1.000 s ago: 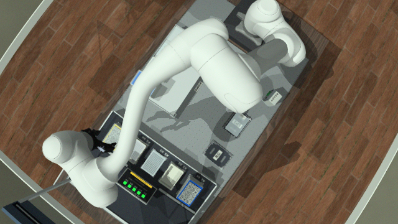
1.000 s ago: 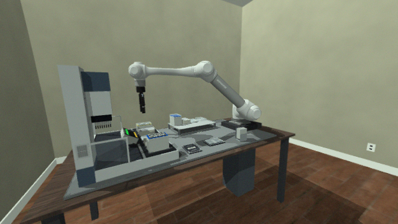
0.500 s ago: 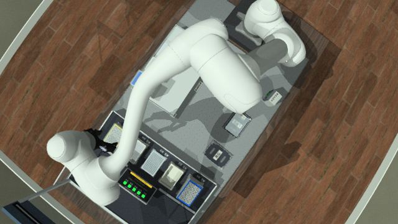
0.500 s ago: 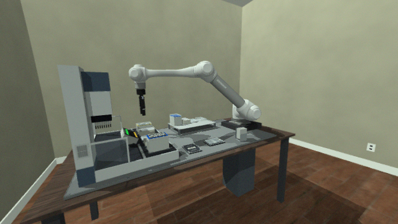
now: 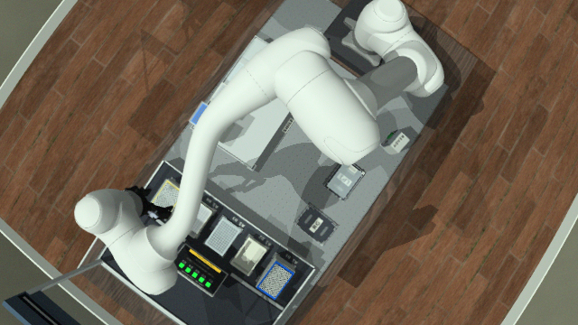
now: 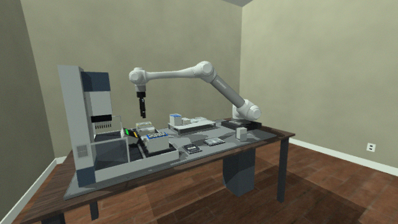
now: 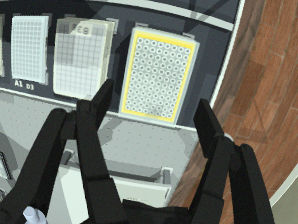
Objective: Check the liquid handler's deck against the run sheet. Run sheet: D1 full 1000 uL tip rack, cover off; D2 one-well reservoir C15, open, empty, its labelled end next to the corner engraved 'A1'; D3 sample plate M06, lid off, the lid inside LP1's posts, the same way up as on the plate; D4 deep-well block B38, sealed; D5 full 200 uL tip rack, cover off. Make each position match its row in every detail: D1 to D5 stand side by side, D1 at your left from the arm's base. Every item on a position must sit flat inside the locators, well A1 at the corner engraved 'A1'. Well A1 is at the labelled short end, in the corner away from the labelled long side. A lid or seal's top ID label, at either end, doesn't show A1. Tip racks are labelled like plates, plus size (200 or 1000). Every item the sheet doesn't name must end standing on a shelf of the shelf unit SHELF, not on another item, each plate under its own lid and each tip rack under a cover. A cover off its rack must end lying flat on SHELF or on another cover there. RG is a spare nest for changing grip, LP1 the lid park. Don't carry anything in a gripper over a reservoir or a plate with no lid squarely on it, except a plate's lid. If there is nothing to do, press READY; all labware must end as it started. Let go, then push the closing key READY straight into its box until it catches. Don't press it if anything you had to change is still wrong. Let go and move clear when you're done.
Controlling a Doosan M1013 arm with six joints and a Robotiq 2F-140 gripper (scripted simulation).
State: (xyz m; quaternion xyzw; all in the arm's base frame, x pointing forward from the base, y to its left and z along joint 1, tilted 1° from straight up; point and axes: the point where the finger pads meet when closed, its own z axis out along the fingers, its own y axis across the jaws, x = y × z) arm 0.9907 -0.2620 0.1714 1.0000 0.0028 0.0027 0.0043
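Now: the yellow-rimmed tip rack 1 cm behind my hand, 1 cm to the right of it and 11 cm below it. From my hand the other things lie so: well plate: 25 cm to the left, 15 cm below; then cream reservoir: 37 cm to the left, 14 cm below; then pale deep-well block: 12 cm to the left, 13 cm below.
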